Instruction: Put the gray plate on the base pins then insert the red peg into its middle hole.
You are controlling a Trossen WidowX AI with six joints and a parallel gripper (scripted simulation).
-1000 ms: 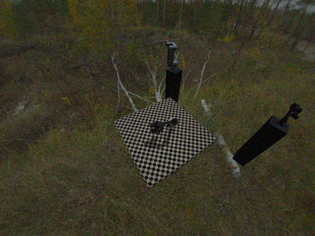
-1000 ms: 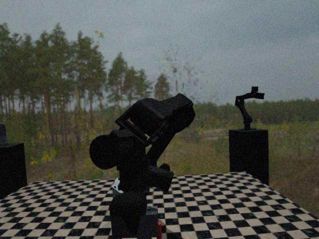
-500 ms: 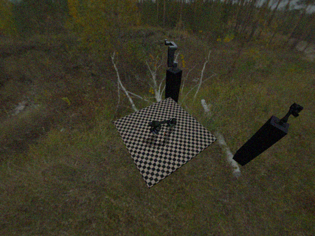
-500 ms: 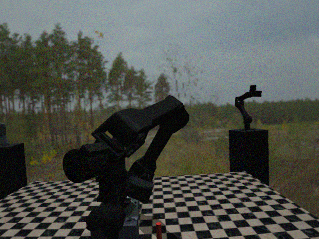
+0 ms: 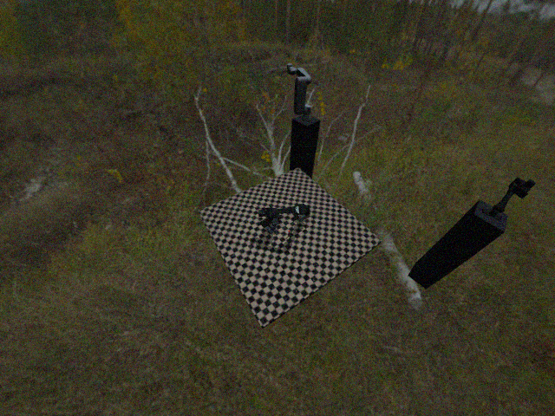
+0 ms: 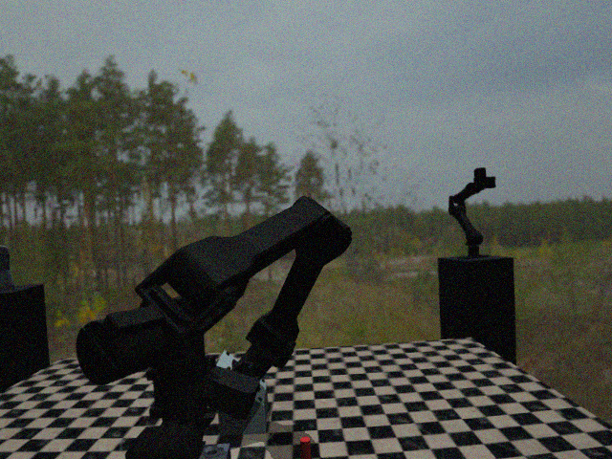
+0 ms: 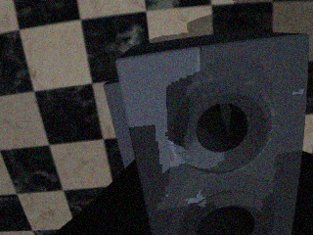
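My gripper tip is now 80 mm above the gray base, 40 mm to the left of it and 20 mm past it. The rest, counted from my gripper tip: gray plate: 30 mm above; then red peg: 150 mm to the left, 90 mm behind, 50 mm below.
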